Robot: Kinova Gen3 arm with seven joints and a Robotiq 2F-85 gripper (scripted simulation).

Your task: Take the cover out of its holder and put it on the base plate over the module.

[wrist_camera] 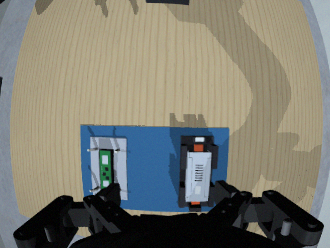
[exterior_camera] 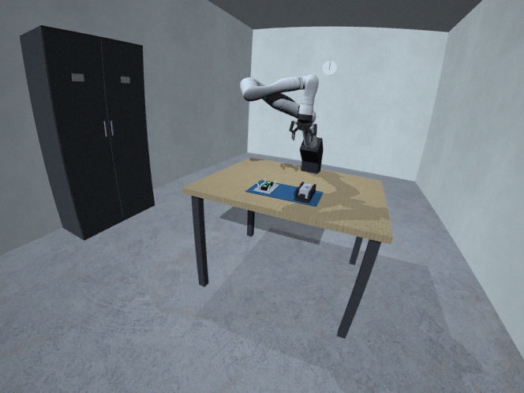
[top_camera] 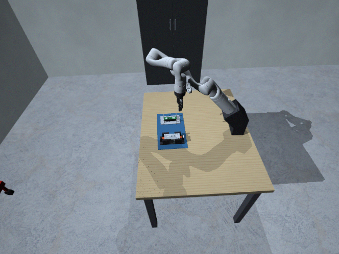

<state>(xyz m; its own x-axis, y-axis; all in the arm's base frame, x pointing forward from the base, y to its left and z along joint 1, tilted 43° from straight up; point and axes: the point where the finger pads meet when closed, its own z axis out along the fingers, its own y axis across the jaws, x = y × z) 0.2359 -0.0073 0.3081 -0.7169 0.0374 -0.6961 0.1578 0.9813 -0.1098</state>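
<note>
Right now my hand is 26 cm above the light grey cover, 7 cm short of it and 5 cm to the right of it.
</note>
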